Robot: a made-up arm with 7 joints. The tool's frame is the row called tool. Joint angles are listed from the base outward. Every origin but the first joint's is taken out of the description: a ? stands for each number. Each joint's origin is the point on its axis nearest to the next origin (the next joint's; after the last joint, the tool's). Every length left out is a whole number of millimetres.
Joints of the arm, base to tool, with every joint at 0 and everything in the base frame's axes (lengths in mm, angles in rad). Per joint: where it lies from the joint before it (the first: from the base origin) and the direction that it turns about. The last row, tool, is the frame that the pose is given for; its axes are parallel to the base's.
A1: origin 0 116 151 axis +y
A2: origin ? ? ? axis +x
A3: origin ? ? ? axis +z
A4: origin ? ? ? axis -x
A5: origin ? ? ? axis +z
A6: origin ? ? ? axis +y
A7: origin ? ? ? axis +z
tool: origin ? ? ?
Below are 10 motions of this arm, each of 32 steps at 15 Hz.
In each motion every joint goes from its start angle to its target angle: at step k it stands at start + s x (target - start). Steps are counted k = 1, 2, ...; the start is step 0. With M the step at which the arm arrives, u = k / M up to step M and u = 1 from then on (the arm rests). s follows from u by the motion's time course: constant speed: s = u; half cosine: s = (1 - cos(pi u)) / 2; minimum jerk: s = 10 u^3 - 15 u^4 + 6 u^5.
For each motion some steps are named. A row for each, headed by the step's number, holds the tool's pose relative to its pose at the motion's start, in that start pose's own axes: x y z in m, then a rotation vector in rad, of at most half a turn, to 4 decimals.
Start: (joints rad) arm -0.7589 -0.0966 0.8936 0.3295 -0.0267 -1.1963 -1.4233
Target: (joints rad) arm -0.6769 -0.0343 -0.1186 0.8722 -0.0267 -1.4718 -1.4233
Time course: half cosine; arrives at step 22
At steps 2, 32:
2: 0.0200 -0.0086 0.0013 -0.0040 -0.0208 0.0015
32: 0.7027 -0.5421 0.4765 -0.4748 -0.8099 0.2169

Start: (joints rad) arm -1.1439 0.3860 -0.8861 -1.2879 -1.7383 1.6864 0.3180
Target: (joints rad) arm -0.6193 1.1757 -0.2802 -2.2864 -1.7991 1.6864 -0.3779
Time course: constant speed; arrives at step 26
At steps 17, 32:
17: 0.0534 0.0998 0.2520 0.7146 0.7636 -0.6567
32: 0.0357 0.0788 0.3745 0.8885 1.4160 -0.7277

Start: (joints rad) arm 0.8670 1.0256 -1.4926 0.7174 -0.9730 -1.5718 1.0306
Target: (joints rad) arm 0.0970 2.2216 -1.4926 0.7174 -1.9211 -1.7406 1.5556
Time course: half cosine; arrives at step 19
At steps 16, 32:
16: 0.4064 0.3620 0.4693 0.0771 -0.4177 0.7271
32: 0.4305 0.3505 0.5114 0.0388 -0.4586 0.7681

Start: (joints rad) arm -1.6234 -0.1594 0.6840 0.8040 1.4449 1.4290 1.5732
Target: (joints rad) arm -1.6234 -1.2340 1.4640 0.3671 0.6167 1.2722 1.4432
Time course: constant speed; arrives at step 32
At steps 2, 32:
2: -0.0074 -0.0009 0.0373 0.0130 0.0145 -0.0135
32: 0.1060 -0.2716 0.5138 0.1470 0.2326 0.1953

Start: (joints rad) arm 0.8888 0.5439 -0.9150 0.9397 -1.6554 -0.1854 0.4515
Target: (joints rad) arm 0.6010 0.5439 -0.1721 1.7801 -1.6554 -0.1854 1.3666
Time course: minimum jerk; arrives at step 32
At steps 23, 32:
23: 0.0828 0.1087 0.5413 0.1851 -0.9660 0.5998
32: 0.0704 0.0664 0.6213 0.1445 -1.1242 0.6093

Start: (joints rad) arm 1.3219 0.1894 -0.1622 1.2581 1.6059 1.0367 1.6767
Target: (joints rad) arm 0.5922 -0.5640 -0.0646 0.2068 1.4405 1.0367 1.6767
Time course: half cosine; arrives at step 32
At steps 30, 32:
30: 0.1285 0.2931 0.1384 -0.4244 -0.3045 -0.8367
32: 0.1297 0.2951 0.1401 -0.4282 -0.3062 -0.8444

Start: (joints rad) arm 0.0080 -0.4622 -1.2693 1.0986 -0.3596 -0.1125 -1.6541
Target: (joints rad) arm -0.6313 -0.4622 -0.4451 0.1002 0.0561 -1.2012 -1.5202
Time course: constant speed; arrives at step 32
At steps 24, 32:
24: -0.3670 0.3165 0.5086 0.9003 1.2991 -0.1547
32: -0.2270 0.3632 0.7988 1.2280 1.6734 -0.4332

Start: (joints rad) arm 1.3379 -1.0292 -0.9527 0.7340 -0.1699 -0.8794 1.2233
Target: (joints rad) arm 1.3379 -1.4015 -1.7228 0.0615 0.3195 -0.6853 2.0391
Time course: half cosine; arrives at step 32
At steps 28, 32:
28: -0.3033 0.1003 0.1792 0.1084 -0.1038 0.1690
32: -0.3139 0.0982 0.1919 0.0929 -0.1092 0.1757

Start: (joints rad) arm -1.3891 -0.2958 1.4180 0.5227 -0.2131 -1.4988 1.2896
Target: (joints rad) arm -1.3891 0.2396 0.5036 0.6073 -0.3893 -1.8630 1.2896
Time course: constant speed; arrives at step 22
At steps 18, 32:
18: -0.9365 -0.1851 0.4427 -0.4351 0.8954 -0.0632
32: -1.0769 -0.1365 0.6300 -0.4798 1.0948 -0.0749

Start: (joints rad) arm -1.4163 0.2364 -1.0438 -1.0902 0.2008 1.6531 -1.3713
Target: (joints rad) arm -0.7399 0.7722 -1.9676 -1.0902 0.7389 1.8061 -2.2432
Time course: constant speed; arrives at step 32
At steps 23, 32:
23: -0.0260 -0.3192 -0.1830 0.1860 0.5501 -1.0832
32: -0.1734 -0.3599 -0.2339 0.1181 0.8241 -1.5790

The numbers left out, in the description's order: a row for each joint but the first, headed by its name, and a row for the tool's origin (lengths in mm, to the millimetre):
A2: 54 0 -226
A3: 0 96 317
A4: 333 -104 0
A5: 0 68 57
A6: 390 -24 0
A7: -104 0 -347
tool: 104 17 0

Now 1 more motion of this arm.
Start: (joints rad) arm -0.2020 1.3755 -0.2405 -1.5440 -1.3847 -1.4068 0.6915
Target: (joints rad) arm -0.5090 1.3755 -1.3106 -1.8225 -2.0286 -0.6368 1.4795
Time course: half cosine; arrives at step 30
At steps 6, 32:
6: -0.0367 -0.0185 0.0078 0.0297 0.0941 -0.0116
32: -0.2488 0.0746 0.3183 0.9480 0.5357 -0.2027

